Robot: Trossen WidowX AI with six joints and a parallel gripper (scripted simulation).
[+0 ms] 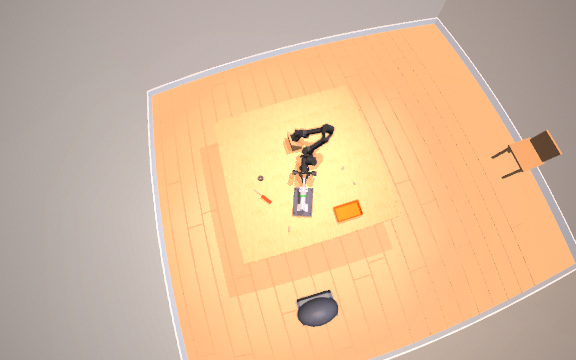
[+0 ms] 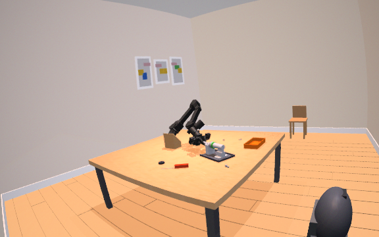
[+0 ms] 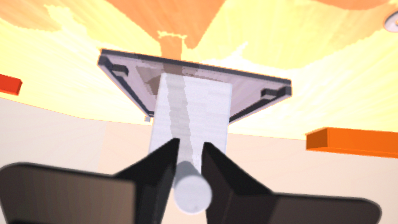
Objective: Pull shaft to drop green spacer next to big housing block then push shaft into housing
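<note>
Right now the light grey shaft is 30 mm ahead of my gripper tip, 10 mm to the right of it and 20 mm above it. The rest, counted from my gripper tip: small green spacer (100 mm ahead, 40 mm to the right, 20 mm above); small dark disc (180 mm behind, 310 mm to the right, 60 mm below); red screwdriver (30 mm behind, 340 mm to the right, 60 mm below).
</note>
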